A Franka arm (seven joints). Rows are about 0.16 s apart.
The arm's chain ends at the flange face. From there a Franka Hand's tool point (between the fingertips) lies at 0.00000 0.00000 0.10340 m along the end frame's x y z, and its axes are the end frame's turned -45 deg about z.
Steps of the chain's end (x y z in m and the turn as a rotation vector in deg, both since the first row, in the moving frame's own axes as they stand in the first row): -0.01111 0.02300 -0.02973 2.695 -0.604 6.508; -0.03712 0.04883 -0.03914 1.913 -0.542 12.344; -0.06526 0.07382 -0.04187 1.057 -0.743 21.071; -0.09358 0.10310 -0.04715 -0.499 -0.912 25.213
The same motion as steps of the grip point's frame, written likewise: -0.02122 0.00436 -0.02985 2.333 1.479 6.508; -0.05870 0.00536 -0.03920 1.736 0.969 12.344; -0.09754 0.00388 -0.04190 1.273 0.222 21.071; -0.14070 0.00583 -0.04717 0.292 -0.998 25.213
